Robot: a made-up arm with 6 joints. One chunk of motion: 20 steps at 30 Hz.
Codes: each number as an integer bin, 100 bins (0 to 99) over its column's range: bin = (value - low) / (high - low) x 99, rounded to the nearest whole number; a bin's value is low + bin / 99 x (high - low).
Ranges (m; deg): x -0.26..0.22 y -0.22..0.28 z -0.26..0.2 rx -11..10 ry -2..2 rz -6..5
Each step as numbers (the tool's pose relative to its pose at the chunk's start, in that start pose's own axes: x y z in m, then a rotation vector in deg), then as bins.
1 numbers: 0.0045 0.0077 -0.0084 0.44 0.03 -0.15
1 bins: 55 45 54 54 50 53
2 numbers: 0.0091 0.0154 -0.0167 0.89 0.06 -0.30
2 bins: 56 47 52 56 51 51
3 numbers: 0.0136 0.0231 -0.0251 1.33 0.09 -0.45
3 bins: 56 48 51 58 52 50
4 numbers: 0.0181 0.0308 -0.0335 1.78 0.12 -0.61
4 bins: 57 50 49 60 52 49
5 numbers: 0.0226 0.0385 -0.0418 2.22 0.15 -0.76
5 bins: 58 51 47 62 53 47
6 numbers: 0.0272 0.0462 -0.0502 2.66 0.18 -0.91
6 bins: 59 53 45 64 54 46
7 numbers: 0.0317 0.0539 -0.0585 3.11 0.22 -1.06
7 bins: 60 54 43 67 55 44
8 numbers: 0.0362 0.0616 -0.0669 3.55 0.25 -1.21
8 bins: 61 56 42 69 56 43
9 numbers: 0.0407 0.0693 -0.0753 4.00 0.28 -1.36
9 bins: 62 57 40 71 56 42
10 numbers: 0.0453 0.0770 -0.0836 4.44 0.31 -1.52
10 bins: 63 59 38 73 57 40
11 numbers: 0.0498 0.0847 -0.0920 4.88 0.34 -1.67
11 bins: 64 60 36 75 58 39
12 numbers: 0.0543 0.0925 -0.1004 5.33 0.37 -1.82
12 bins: 65 62 34 77 59 38
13 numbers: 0.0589 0.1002 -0.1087 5.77 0.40 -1.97
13 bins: 66 63 33 79 59 36
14 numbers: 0.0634 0.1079 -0.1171 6.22 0.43 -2.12
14 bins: 67 65 31 81 60 35
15 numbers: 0.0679 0.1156 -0.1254 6.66 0.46 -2.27
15 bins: 68 66 29 83 61 34
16 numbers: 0.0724 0.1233 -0.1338 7.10 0.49 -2.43
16 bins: 69 68 27 85 62 32
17 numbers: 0.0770 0.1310 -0.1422 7.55 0.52 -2.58
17 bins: 70 69 25 87 62 31
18 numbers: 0.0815 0.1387 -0.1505 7.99 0.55 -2.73
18 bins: 70 71 24 90 63 29
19 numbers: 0.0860 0.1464 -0.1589 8.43 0.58 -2.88
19 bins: 71 73 22 92 64 28
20 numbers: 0.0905 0.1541 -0.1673 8.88 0.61 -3.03
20 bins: 72 74 20 94 65 27
